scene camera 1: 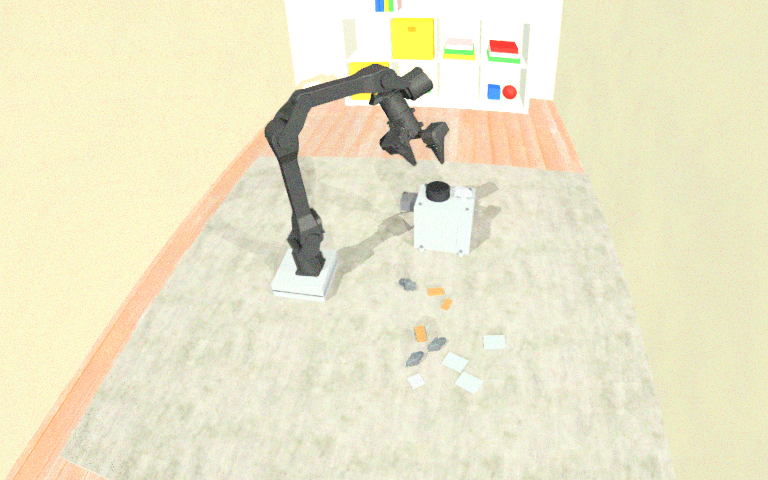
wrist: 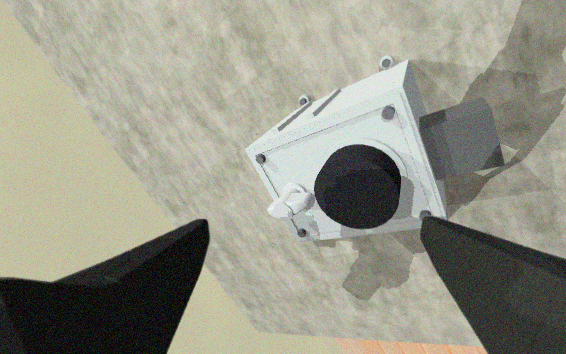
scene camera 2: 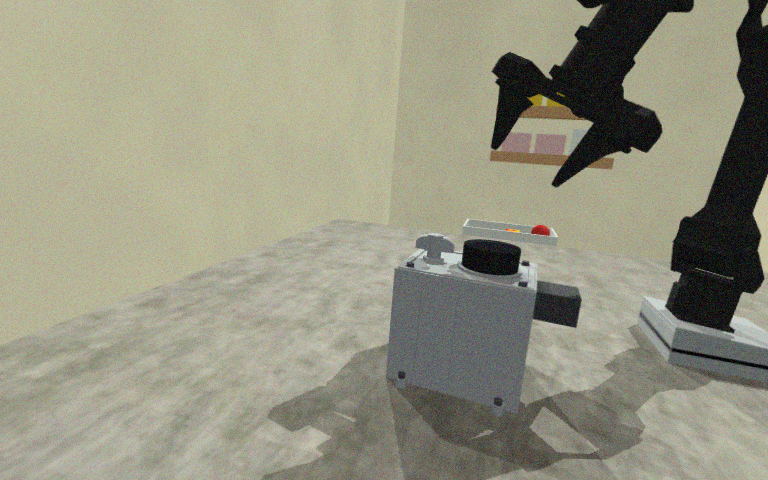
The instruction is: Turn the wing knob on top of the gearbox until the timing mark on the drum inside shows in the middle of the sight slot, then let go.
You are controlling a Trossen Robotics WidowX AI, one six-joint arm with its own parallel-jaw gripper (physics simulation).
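Where they show: gripper, between the fingertips: (scene camera 1: 428, 164) (wrist: 314, 228) (scene camera 2: 521, 166); arm's base, origin of its link: (scene camera 1: 310, 267) (scene camera 2: 697, 318).
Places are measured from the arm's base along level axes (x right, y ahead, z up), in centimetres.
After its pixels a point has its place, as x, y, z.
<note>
The pale gearbox (scene camera 1: 443, 226) @(-16.4, 31.3, 4.1) (scene camera 2: 461, 333) @(-28.8, 30.6, 2.8) (wrist: 295, 172) @(-20.6, 34.5, 8.8) stands upright on the mat. Its small pale wing knob (scene camera 1: 463, 193) @(-21.8, 35.8, 11.3) (scene camera 2: 434, 246) @(-23.7, 35.5, 10.7) (wrist: 291, 201) @(-22.1, 34.5, 11.5) is on the top face, near one end. A wide round black cap (scene camera 1: 437, 191) @(-21.0, 29.0, 11.7) (scene camera 2: 491, 256) @(-26.1, 28.7, 11.2) (wrist: 358, 186) @(-22.2, 28.3, 11.7) sits beside the knob. My gripper (scene camera 1: 428, 163) @(-18.9, 27.1, 20.8) (scene camera 2: 525, 166) @(-18.9, 27.1, 20.8) (wrist: 314, 228) @(-18.9, 27.1, 20.8) is open and empty. It hangs tilted above the gearbox, apart from it and nearer above the black cap's side in scene camera 2. The sight slot and the timing mark cannot be made out in these views.
A dark block (scene camera 1: 407, 202) @(-20.8, 21.1, 7.5) (scene camera 2: 557, 303) @(-25.3, 21.4, 6.9) (wrist: 462, 140) @(-22.6, 21.2, 7.8) sticks out of the gearbox's side towards the arm's base (scene camera 1: 300, 284) @(6.1, -0.6, -0.2). Orange pieces (scene camera 1: 435, 291) @(-1.0, 31.5, -4.2), grey pieces (scene camera 1: 407, 284) @(-0.6, 24.6, -2.4) and pale plates (scene camera 1: 454, 362) @(19.1, 38.6, -4.6) lie on the mat. A white tray (scene camera 2: 492, 234) holds a red ball (scene camera 2: 540, 230).
</note>
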